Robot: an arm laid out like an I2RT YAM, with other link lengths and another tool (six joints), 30 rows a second.
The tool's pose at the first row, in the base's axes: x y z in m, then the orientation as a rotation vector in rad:
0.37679 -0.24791 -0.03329 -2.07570 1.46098 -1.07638
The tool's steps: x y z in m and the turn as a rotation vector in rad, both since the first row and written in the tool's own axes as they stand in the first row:
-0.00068 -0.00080 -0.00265 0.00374 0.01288 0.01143
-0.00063 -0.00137 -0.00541 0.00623 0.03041 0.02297
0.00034 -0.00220 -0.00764 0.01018 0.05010 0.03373
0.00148 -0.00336 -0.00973 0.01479 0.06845 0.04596
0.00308 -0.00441 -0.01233 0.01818 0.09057 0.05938
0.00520 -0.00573 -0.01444 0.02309 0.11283 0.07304
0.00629 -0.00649 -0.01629 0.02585 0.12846 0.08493
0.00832 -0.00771 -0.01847 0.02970 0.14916 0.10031
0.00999 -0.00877 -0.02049 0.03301 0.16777 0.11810
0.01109 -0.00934 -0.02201 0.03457 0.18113 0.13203
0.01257 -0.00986 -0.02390 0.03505 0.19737 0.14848
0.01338 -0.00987 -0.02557 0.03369 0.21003 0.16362
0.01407 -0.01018 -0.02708 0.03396 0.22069 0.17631
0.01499 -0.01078 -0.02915 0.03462 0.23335 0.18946
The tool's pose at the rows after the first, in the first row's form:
0.37515 -0.24667 -0.03132 -2.05910 1.47406 -1.08924
0.37340 -0.24618 -0.02916 -2.04187 1.49035 -1.10687
0.37237 -0.24648 -0.02683 -2.02357 1.50562 -1.12802
0.37168 -0.24684 -0.02430 -2.00353 1.52083 -1.14722
0.37061 -0.24759 -0.02135 -1.98178 1.53967 -1.16969
0.37017 -0.24878 -0.01833 -1.95838 1.55728 -1.19284
0.36940 -0.24927 -0.01624 -1.93997 1.57206 -1.20772
0.36883 -0.25040 -0.01328 -1.91552 1.59097 -1.22753
0.36822 -0.25129 -0.01067 -1.88946 1.61122 -1.24343
0.36759 -0.25190 -0.00891 -1.86997 1.62729 -1.25385
0.36672 -0.25283 -0.00682 -1.84746 1.64750 -1.26593
0.36558 -0.25337 -0.00546 -1.82855 1.66655 -1.27342
0.36473 -0.25371 -0.00404 -1.81163 1.68119 -1.28034
0.36367 -0.25408 -0.00198 -1.79309 1.69661 -1.28948

